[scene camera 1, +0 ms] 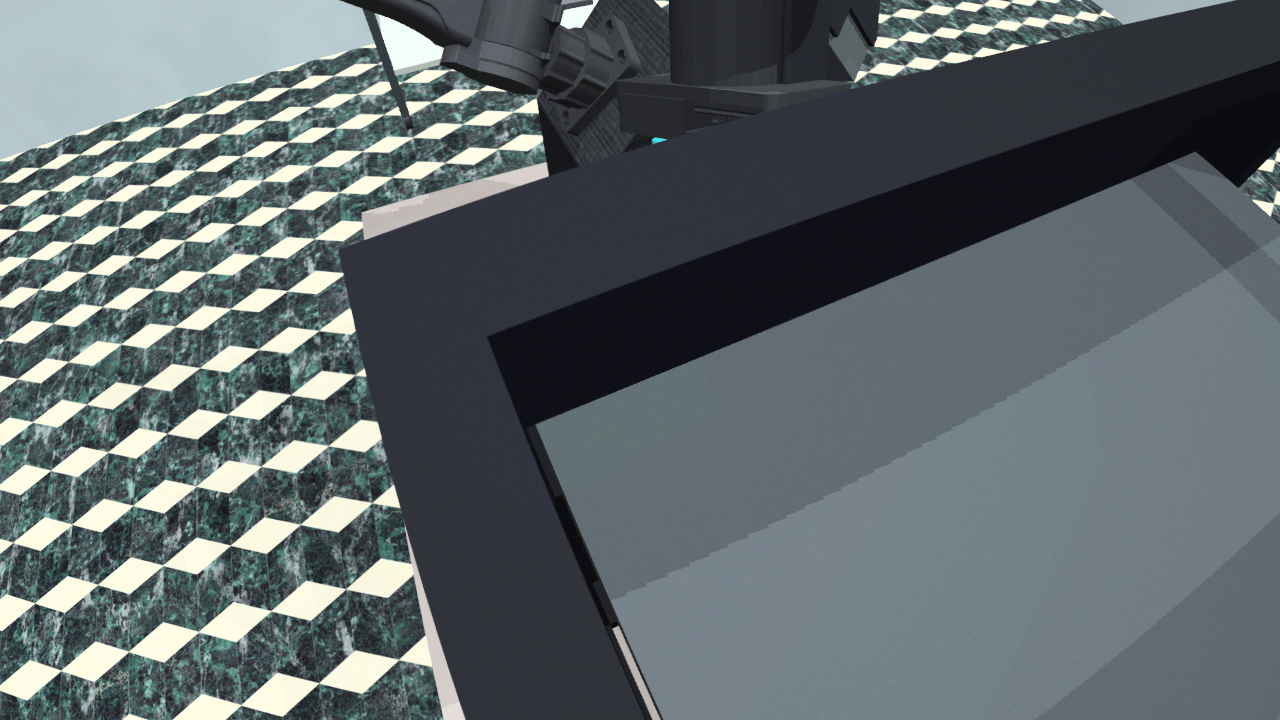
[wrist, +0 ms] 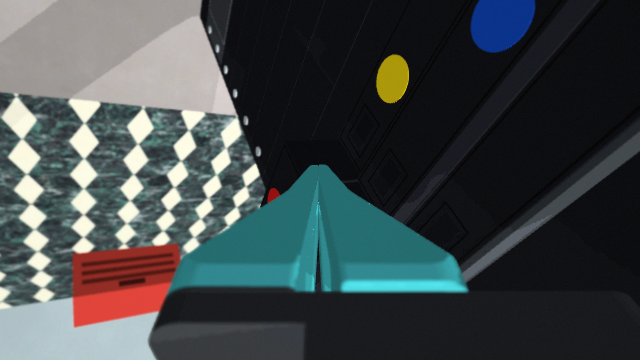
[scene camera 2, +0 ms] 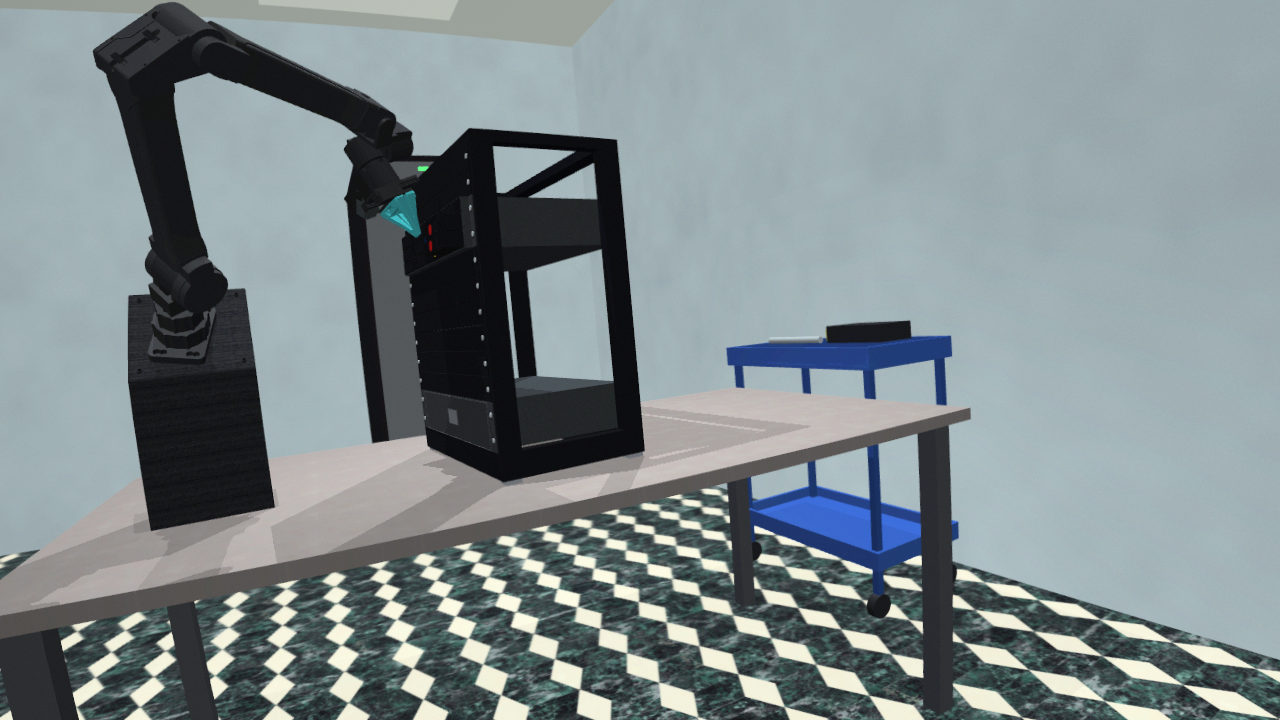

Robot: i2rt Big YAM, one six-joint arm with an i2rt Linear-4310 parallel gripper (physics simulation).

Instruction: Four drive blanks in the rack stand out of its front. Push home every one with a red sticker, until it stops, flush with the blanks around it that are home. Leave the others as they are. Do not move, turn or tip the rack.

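Observation:
The black rack stands upright on the table. My gripper is shut and empty, its cyan fingertips close in front of the upper drive bay; contact cannot be told. In the wrist view a red sticker shows partly, just left of the fingertips. A yellow sticker and a blue sticker are on the front, up and to the right. In scene camera 2 two small red marks show beside the fingertips. The dark blanks' depths are hard to tell, and the fingers hide part of the bay.
The table carries the rack and the arm's black pedestal. A blue cart with a black box stands beyond the table. A tall dark cabinet stands behind the rack. A red panel shows at lower left in the wrist view.

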